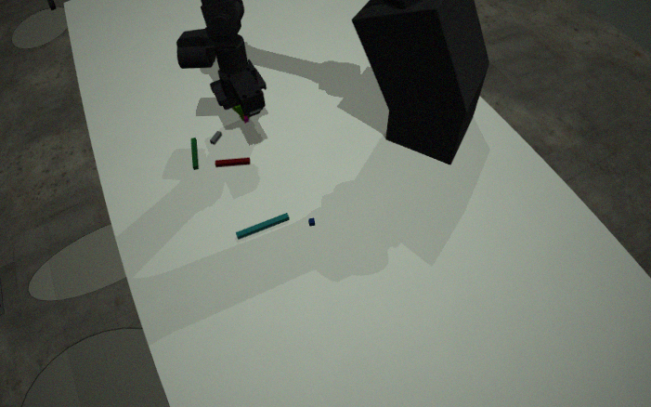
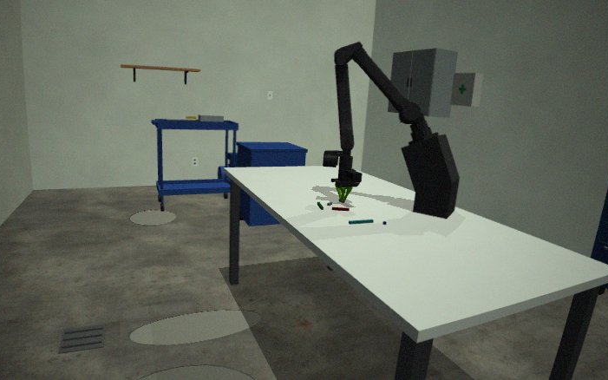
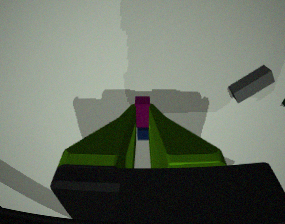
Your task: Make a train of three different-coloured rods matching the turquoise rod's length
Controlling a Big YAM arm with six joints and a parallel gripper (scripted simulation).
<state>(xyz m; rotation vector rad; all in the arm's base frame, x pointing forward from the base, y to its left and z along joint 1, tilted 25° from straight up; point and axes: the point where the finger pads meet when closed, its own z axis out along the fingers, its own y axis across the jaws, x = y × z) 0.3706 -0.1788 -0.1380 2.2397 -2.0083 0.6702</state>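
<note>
Now: hand 1 cm above the magenta rod. Round my hand: green rod: 13 cm ahead, 5 cm to the left, 1 cm below; then grey rod: 7 cm ahead, 3 cm to the left, 1 cm below; then red rod: 6 cm ahead, 11 cm to the left, 1 cm below.
</note>
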